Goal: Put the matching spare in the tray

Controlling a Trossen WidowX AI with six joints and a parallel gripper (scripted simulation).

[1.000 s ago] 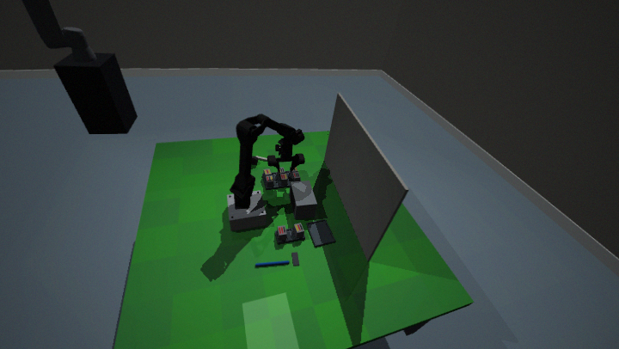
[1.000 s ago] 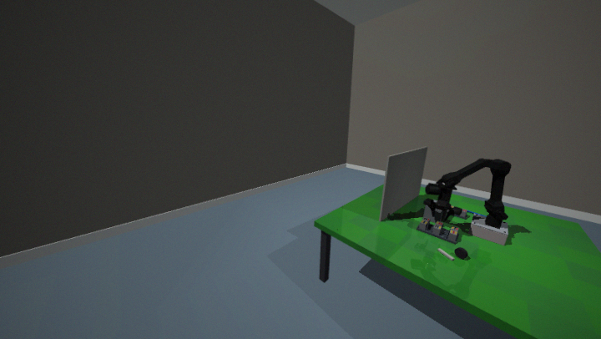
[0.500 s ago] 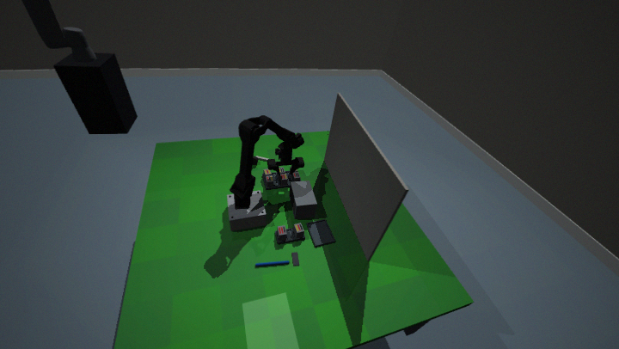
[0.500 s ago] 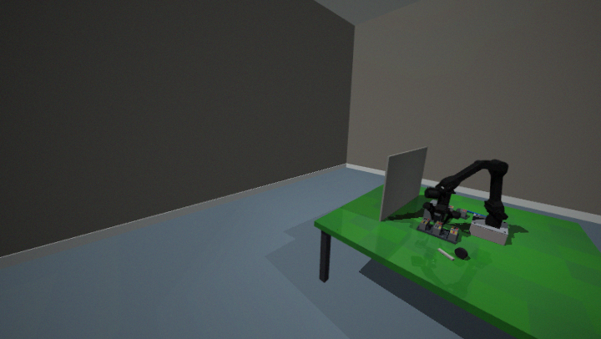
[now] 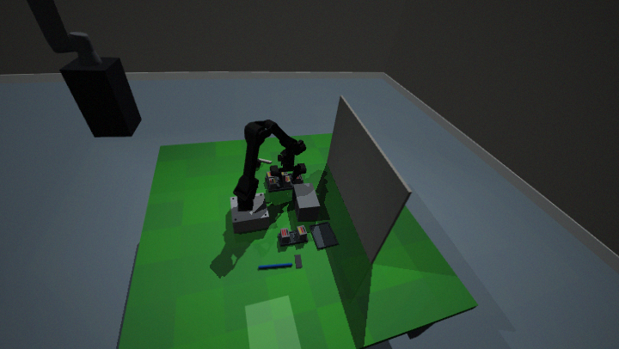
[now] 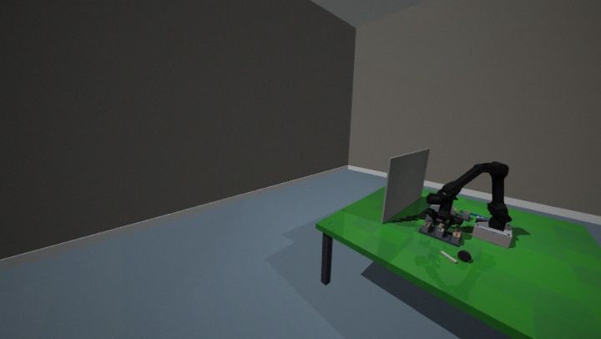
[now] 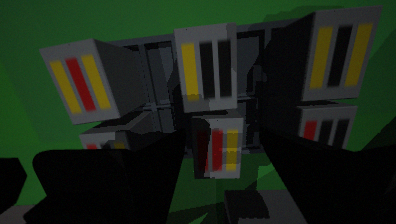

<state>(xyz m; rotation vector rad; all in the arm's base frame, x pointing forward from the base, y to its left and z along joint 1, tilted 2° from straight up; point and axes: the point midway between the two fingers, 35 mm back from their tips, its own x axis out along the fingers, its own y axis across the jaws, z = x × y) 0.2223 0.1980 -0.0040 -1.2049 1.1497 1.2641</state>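
Now: gripper tip 10 mm below the grey spare and 10 mm past it. From my gripper tip the other things lie so: grey mounted unit 170 mm to the right, 70 mm ahead, 20 mm above; rack 350 mm to the right, 30 mm below, 20 mm behind; dark round thing 170 mm to the left, 160 mm behind, 10 mm below.
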